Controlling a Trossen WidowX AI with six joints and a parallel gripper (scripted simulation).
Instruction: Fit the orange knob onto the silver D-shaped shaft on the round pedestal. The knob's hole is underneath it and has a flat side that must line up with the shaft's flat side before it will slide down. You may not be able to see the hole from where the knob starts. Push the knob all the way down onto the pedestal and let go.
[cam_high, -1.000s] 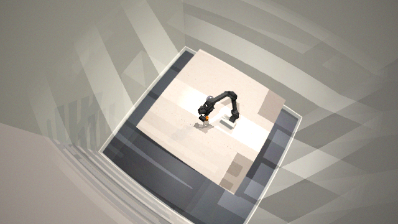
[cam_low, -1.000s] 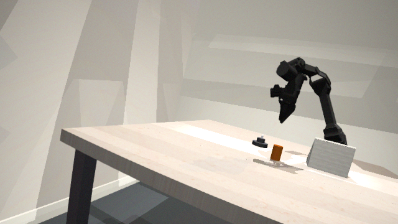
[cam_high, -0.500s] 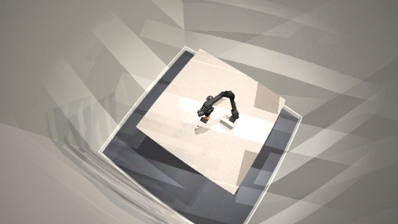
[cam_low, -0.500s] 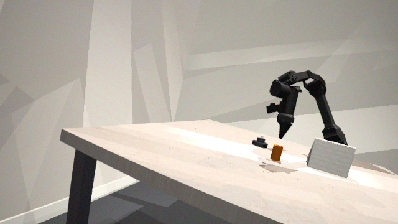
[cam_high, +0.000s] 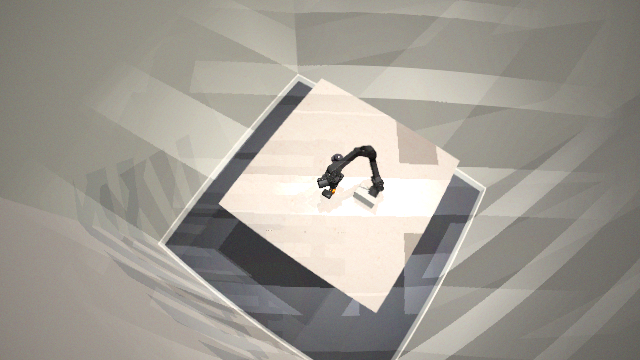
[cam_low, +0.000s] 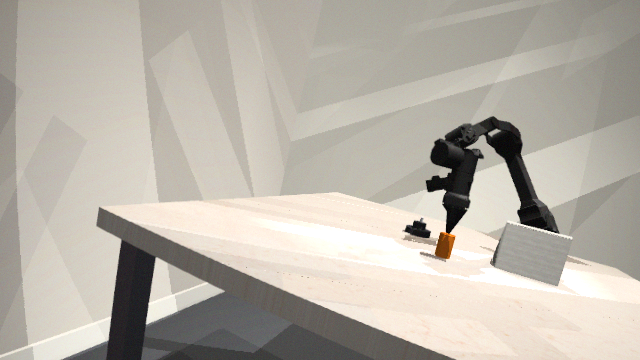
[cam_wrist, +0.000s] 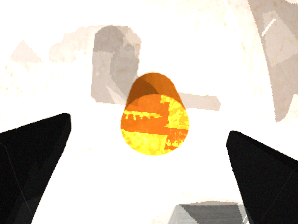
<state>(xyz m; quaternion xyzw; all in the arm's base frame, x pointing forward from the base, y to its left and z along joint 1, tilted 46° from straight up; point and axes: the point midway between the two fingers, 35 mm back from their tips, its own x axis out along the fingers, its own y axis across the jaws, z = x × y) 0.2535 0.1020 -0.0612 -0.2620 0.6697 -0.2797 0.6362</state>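
My gripper tip is 30 mm above the orange knob. The rest, counted from my gripper tip: round pedestal 230 mm to the right, 80 mm ahead, 40 mm below.
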